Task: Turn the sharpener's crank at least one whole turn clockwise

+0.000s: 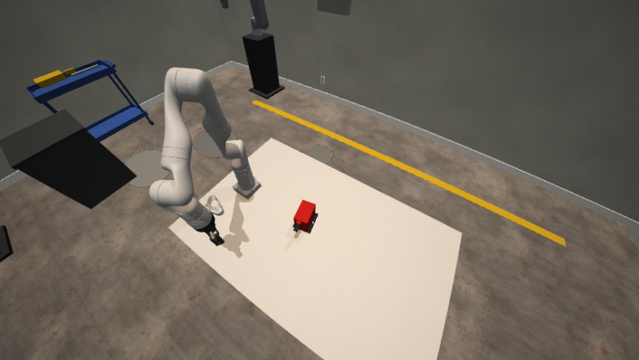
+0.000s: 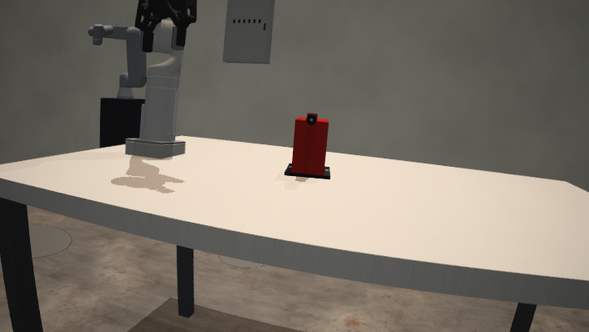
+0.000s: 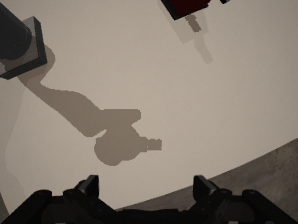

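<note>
The knob is 210 mm ahead of my hand, 250 mm to the left of it and 120 mm below it.
</note>
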